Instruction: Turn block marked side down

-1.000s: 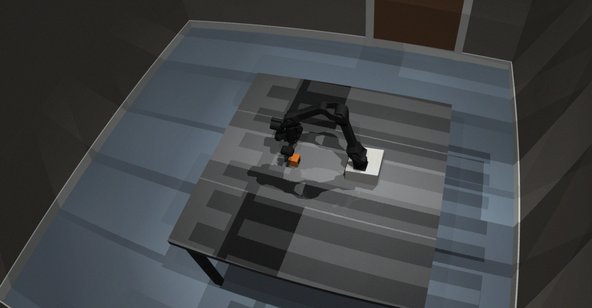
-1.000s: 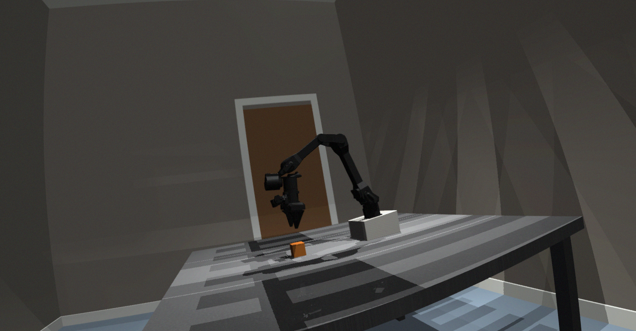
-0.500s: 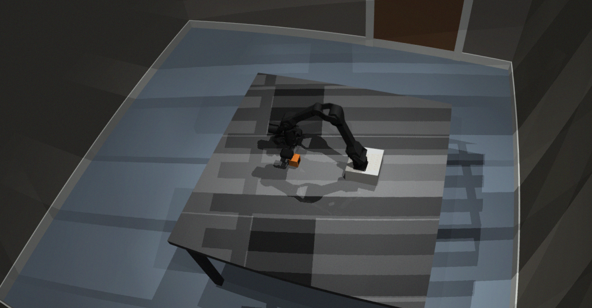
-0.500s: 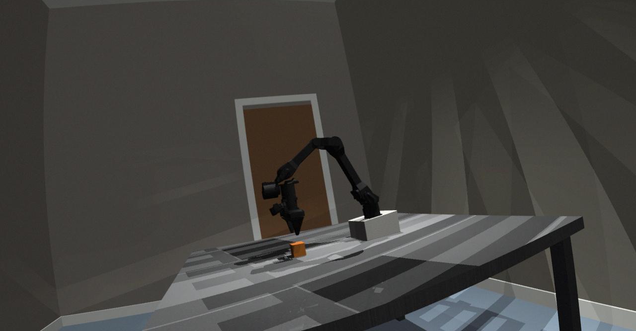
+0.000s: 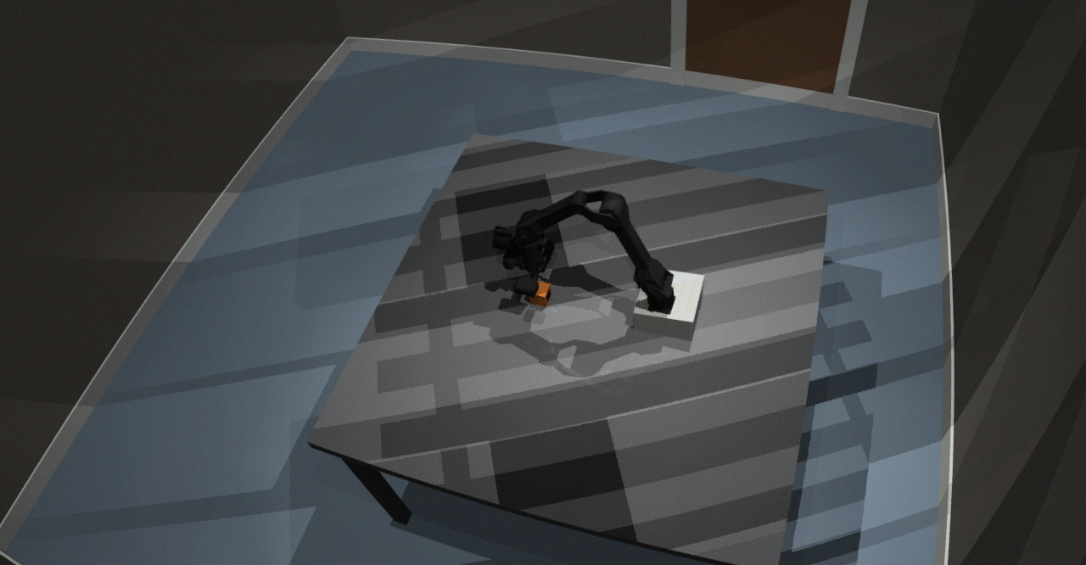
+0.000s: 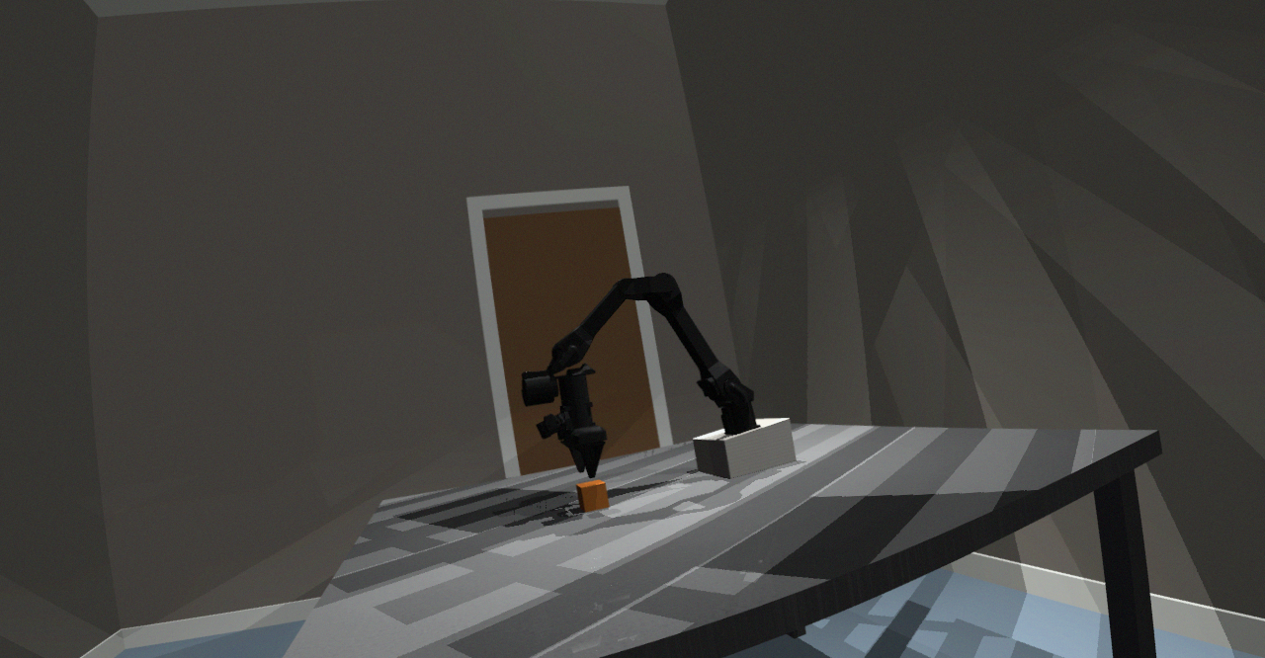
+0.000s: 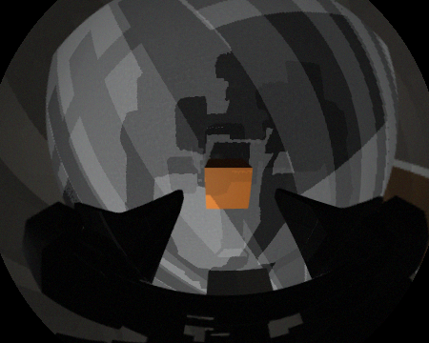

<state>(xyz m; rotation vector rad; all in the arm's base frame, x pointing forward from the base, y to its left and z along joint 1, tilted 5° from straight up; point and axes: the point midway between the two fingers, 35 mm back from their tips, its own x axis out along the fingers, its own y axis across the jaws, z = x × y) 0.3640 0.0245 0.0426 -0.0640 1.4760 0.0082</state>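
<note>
My gripper tip is now 20 mm past the orange block and 40 mm above it.
</note>
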